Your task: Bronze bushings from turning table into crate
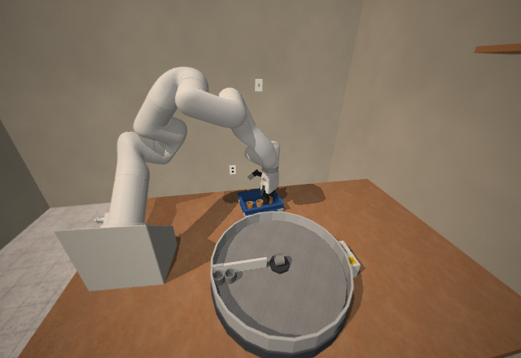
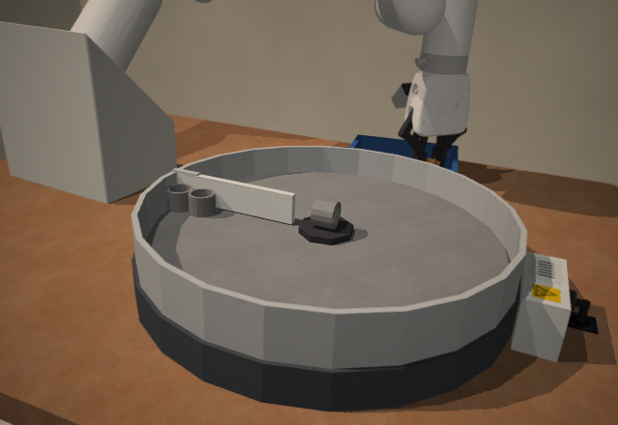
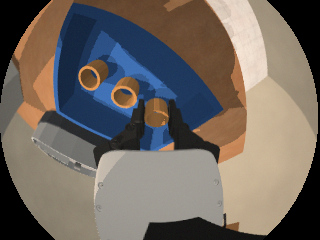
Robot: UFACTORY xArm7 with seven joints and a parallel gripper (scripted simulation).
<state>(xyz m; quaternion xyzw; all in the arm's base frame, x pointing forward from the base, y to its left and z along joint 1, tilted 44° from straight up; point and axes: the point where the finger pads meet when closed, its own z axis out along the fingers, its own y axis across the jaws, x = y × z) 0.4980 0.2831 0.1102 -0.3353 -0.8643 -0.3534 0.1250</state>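
Now: hand 4 cm past the blue crate, 1 cm to the left of it and 1 cm above it. Also, from my hand: turning table 38 cm to the right, 3 cm behind, 1 cm above.
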